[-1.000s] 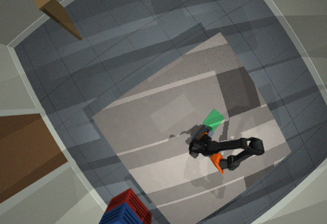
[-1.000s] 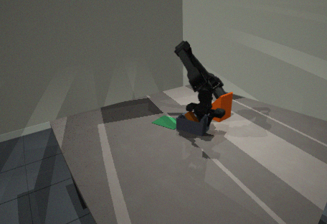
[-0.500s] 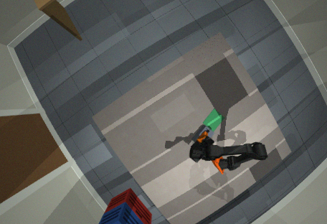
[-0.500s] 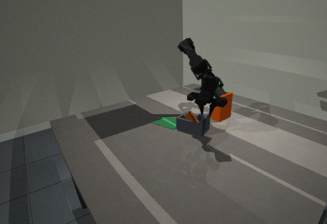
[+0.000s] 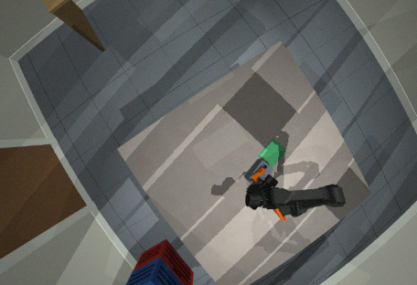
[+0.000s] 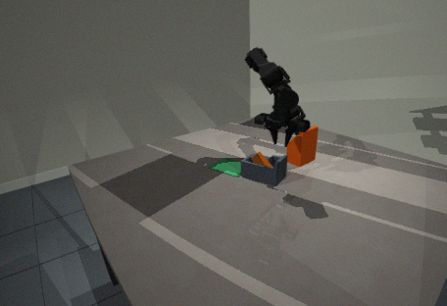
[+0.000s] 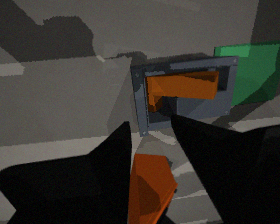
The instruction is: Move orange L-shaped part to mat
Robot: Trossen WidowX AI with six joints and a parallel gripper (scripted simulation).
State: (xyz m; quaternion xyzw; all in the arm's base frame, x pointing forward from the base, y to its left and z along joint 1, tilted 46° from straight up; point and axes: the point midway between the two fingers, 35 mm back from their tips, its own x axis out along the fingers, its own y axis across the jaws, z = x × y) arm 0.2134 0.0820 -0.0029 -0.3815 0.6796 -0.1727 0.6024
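Right now the orange L-shaped part is 10 cm below my gripper tip, 4 cm to the right of it and 1 cm ahead of it. Round my gripper tip: green mat: 21 cm to the right, 16 cm below, 6 cm ahead.
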